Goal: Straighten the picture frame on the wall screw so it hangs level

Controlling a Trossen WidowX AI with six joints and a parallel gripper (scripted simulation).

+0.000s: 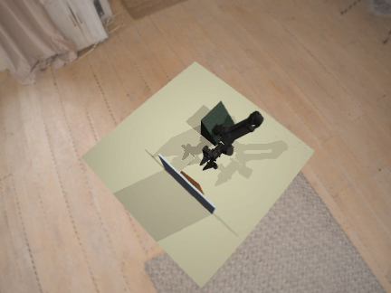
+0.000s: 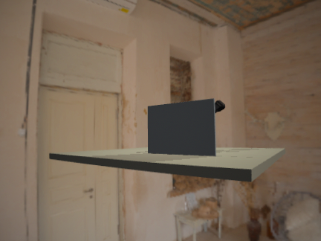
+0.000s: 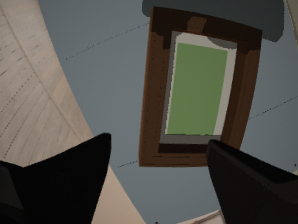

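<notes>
Right now the picture frame is 12 cm ahead of my gripper tip, 1 cm to the left of it and 5 cm below it. Also, from my gripper tip: grey-blue wall panel 13 cm ahead, 1 cm to the right, 7 cm below.
</notes>
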